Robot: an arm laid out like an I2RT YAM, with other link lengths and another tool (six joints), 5 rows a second.
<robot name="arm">
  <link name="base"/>
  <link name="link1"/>
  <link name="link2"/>
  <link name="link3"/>
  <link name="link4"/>
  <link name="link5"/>
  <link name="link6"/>
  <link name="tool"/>
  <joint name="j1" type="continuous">
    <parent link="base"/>
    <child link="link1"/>
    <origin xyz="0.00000 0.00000 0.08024" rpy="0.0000 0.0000 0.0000"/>
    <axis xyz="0 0 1"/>
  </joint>
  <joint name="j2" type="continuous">
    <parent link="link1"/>
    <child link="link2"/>
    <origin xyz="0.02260 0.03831 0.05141" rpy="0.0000 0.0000 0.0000"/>
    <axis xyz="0 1 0"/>
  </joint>
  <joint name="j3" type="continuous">
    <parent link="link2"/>
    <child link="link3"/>
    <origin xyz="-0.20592 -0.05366 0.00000" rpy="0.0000 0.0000 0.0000"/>
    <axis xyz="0 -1 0"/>
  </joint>
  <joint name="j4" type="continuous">
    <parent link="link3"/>
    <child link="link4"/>
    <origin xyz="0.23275 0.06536 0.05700" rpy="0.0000 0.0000 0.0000"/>
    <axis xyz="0 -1 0"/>
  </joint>
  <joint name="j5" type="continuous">
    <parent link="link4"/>
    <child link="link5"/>
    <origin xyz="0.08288 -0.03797 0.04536" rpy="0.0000 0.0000 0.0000"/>
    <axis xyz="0 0 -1"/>
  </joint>
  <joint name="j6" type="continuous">
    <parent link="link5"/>
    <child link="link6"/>
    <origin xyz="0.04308 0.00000 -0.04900" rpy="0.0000 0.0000 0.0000"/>
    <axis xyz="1 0 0"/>
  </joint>
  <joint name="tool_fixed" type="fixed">
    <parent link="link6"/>
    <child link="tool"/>
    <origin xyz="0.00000 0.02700 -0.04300" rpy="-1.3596 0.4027 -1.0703"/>
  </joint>
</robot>
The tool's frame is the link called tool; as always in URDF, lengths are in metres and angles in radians. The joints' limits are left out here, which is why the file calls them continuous.
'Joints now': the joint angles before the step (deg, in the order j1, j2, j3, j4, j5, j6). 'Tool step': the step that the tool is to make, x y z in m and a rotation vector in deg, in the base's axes. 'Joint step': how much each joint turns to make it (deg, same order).
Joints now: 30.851, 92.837, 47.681, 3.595, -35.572, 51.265
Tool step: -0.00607, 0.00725, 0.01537, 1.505, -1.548, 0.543
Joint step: 1.793, -2.797, 0.350, -0.217, 0.657, 1.422
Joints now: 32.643, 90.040, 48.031, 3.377, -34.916, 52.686
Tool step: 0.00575, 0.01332, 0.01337, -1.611, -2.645, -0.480
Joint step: 1.597, 0.918, 5.114, -3.475, 3.366, -1.092
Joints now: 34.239, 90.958, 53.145, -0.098, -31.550, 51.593
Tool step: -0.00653, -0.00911, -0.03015, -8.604, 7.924, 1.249
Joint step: -0.634, 3.781, 0.394, -9.968, 0.567, -3.803
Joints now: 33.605, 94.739, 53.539, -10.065, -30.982, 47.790
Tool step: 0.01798, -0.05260, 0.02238, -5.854, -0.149, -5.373
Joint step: -10.491, -6.228, 2.318, -15.409, 1.312, -8.327
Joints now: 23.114, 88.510, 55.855, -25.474, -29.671, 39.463
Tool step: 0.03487, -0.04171, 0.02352, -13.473, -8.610, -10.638
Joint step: -8.765, -1.771, 7.977, -8.699, 14.142, -7.212
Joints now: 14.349, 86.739, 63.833, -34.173, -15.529, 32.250
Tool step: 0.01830, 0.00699, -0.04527, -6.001, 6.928, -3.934
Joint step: 0.874, 11.124, 2.448, 0.939, 5.857, 2.295
